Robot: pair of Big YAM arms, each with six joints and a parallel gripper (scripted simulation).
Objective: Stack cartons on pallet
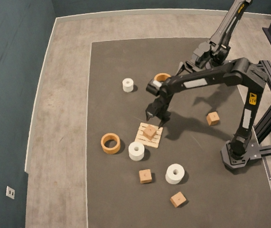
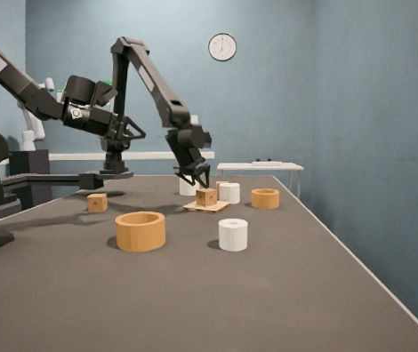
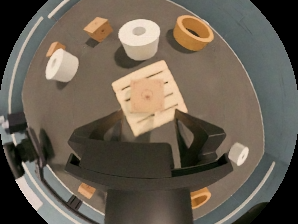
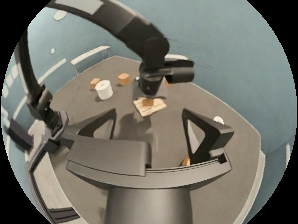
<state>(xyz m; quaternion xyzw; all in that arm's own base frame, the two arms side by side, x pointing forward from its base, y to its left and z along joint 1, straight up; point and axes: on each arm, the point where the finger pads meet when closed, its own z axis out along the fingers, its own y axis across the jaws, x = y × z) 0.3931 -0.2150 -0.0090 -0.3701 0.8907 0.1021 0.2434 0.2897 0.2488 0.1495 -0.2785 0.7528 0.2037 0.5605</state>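
Right now my left hand is 20 mm short of the carton, 30 mm to the right of it and 50 mm above it. Round my left hand: wooden pallet 20 mm ahead, 20 mm to the left, 80 mm below.
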